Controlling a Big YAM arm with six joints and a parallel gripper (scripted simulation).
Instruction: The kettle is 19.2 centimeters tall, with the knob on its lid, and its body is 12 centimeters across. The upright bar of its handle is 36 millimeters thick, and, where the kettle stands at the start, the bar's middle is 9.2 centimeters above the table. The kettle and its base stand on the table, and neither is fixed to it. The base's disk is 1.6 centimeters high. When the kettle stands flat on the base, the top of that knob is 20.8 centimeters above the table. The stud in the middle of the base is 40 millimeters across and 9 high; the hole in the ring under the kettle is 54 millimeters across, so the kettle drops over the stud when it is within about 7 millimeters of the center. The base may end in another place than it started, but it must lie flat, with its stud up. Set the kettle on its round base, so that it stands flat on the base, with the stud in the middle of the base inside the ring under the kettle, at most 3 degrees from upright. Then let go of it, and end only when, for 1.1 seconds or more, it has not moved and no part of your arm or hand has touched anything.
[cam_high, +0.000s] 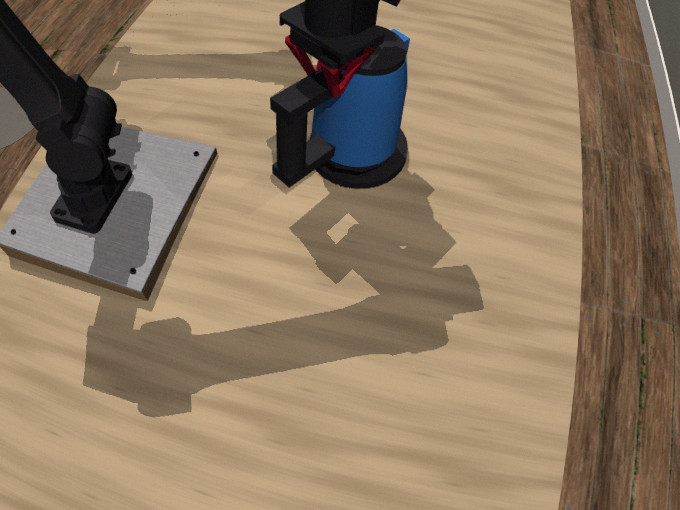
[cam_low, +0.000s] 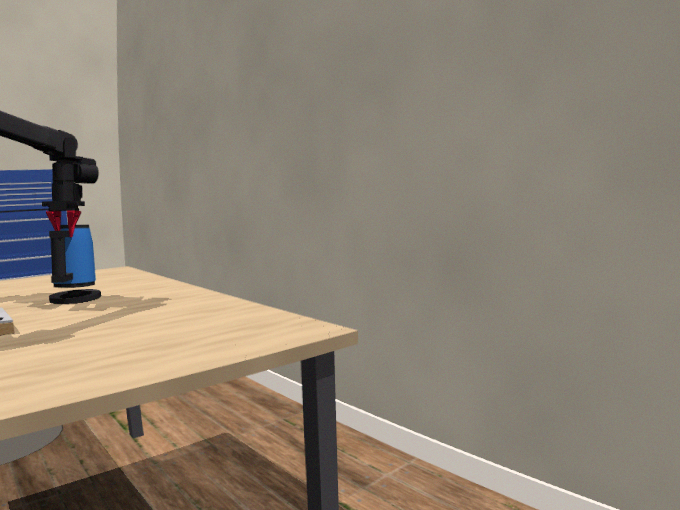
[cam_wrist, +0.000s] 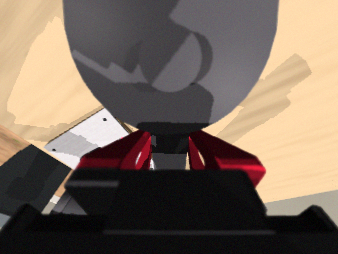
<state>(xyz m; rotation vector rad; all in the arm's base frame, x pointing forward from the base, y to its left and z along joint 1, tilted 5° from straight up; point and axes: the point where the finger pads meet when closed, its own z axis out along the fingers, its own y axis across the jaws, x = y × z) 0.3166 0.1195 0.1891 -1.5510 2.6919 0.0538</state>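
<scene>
The blue kettle is 10 mm ahead of my hand, 30 mm to the left of it and 60 mm below it. The rest, counted from my hand: black round base: 30 mm ahead, 70 mm to the left, 180 mm below.
</scene>
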